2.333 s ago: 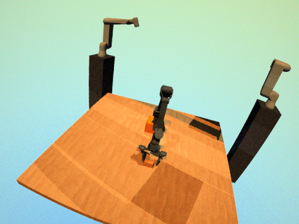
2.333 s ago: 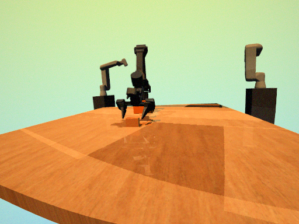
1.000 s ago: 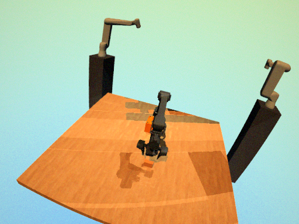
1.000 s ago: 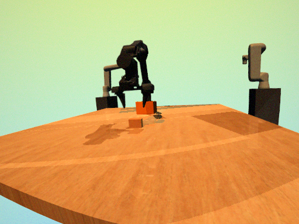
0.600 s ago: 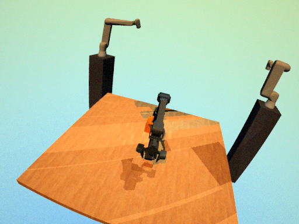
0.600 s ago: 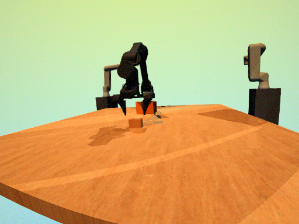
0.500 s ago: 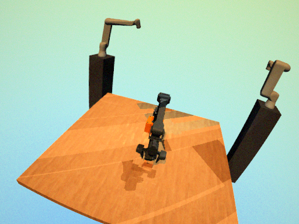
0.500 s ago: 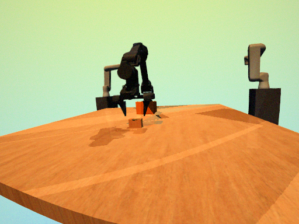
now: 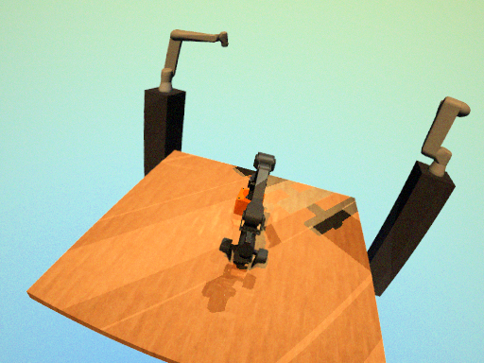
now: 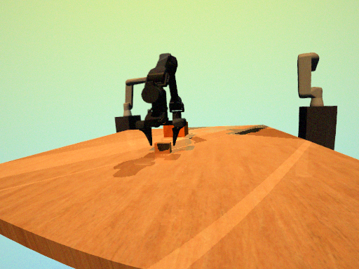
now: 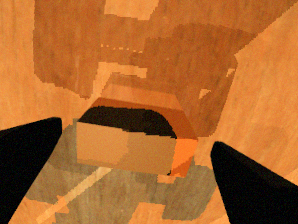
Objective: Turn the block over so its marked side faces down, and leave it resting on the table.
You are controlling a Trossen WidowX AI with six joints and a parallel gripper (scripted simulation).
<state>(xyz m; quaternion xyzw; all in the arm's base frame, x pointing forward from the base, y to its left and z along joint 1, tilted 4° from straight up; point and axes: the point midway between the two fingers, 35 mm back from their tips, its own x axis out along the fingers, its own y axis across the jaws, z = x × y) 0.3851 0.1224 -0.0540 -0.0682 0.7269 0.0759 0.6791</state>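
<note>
My gripper tip is now 1 cm past the orange block and 1 cm above it.
</note>
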